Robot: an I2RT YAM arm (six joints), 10 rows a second.
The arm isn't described. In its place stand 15 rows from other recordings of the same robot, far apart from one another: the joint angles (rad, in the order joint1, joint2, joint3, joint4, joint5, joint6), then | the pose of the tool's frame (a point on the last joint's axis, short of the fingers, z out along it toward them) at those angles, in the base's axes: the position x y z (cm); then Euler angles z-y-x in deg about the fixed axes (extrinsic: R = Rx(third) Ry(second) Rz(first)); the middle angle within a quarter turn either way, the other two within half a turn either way.
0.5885, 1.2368, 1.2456, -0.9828, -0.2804, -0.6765 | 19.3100 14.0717 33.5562 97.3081 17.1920 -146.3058
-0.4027, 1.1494, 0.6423, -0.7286, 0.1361, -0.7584 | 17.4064 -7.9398 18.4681 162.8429 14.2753 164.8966
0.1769, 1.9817, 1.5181, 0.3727, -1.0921, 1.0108 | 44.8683 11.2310 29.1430 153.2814 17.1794 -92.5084
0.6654, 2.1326, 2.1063, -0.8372, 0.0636, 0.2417 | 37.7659 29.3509 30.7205 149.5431 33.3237 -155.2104
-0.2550, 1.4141, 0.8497, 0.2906, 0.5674, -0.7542 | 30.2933 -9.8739 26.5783 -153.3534 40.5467 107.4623
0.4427, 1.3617, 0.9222, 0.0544, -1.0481, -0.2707 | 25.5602 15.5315 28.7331 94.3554 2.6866 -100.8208
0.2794, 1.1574, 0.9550, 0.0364, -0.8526, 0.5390 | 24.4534 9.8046 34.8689 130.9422 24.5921 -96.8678
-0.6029, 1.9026, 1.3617, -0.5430, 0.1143, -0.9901 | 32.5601 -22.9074 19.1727 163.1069 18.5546 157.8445
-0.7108, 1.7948, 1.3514, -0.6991, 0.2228, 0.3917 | 27.5910 -24.7916 22.1096 -111.8808 9.3697 154.0513
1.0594, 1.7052, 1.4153, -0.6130, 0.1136, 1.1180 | 18.7062 32.5084 27.6713 178.8431 23.5782 -148.3338
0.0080, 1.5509, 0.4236, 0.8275, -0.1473, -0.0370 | 27.8364 0.7452 14.9644 151.2420 70.7077 -152.1539
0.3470, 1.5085, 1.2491, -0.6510, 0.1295, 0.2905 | 30.5129 10.5456 28.5819 177.1623 38.0213 -173.7747
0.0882, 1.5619, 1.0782, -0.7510, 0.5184, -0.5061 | 29.7451 0.8595 21.7617 156.2441 19.2084 150.2682
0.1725, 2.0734, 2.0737, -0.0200, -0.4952, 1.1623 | 48.7168 10.2053 40.2851 158.3903 51.7280 -91.6035
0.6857, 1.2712, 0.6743, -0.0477, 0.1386, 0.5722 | 20.8820 16.4488 21.2006 163.4333 44.4447 -146.4685
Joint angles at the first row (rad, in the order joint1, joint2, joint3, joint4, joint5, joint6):
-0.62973 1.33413 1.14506 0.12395 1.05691 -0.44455
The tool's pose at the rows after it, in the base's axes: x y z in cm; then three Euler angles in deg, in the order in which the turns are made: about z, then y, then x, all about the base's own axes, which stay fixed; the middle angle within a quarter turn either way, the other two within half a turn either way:
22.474 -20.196 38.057 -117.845 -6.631 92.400
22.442 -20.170 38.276 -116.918 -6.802 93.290
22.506 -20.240 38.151 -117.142 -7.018 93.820
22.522 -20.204 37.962 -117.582 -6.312 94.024
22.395 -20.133 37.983 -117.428 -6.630 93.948
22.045 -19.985 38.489 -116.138 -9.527 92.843
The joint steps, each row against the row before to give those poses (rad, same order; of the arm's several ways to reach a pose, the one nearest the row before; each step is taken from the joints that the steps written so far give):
0.00038 -0.00128 0.01998 -0.04069 -0.00116 0.02734
0.00019 0.00134 0.02122 -0.05167 0.00190 0.04206
-0.00050 0.00490 0.00566 -0.02009 0.00232 0.01179
0.00058 -0.00208 -0.00728 0.00074 -0.01207 -0.00417
-0.00026 -0.00490 -0.00347 0.00001 0.00540 0.00157
0.00005 -0.00837 0.00253 0.01854 0.05229 -0.00073

